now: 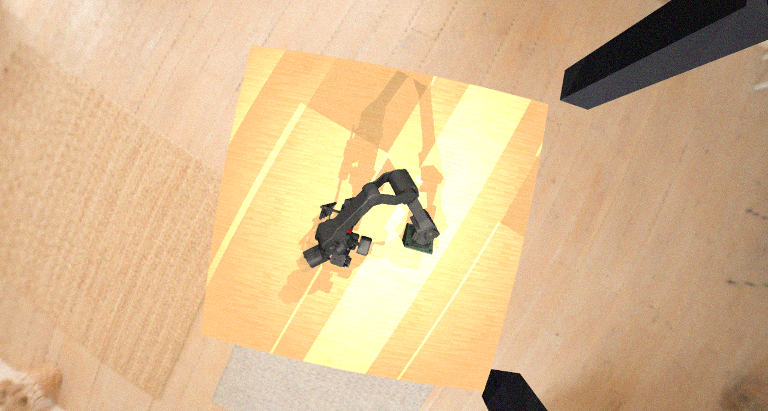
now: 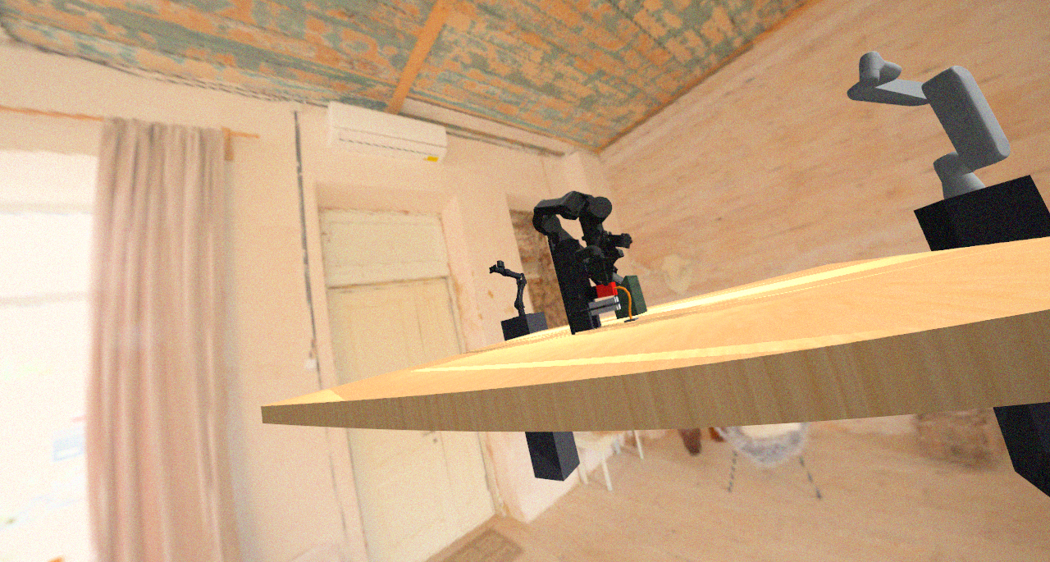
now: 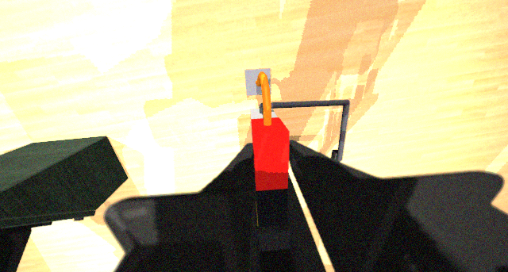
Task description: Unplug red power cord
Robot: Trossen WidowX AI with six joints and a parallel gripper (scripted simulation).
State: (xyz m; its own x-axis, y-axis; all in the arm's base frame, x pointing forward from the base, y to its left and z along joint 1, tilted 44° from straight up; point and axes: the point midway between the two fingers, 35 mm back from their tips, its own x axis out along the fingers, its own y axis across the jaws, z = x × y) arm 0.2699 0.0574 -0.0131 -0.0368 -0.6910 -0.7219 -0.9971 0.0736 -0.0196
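Now: the red plug 3 cm to the right of my gripper tip.
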